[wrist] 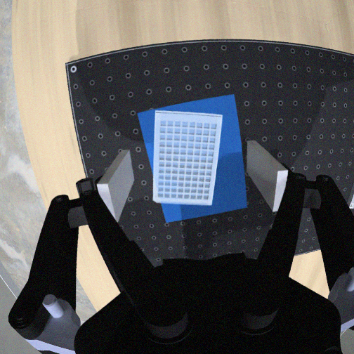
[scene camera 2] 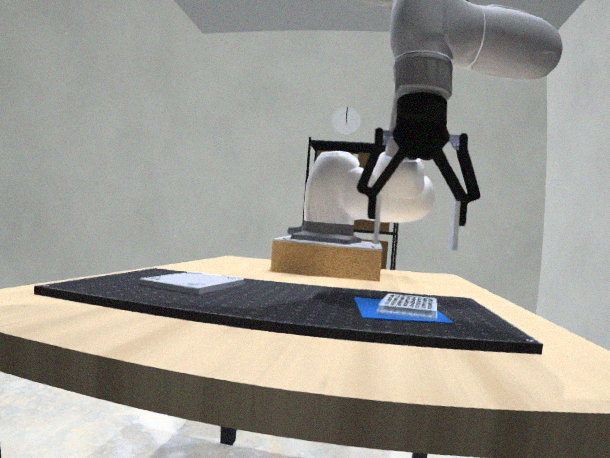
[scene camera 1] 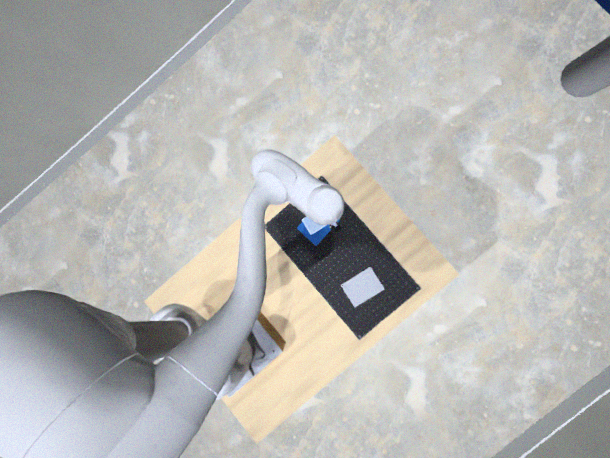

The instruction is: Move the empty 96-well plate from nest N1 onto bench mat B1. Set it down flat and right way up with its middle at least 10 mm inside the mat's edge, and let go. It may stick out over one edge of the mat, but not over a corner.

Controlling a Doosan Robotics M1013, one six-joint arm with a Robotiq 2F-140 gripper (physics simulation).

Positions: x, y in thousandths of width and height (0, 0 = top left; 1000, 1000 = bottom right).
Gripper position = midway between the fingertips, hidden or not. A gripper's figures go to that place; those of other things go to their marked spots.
Labels:
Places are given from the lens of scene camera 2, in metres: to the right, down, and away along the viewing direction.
my gripper (scene camera 2: 680, 540): 0.16, 0.03, 0.59
96-well plate (scene camera 2: 694, 674): 0.17, 0.11, 0.56

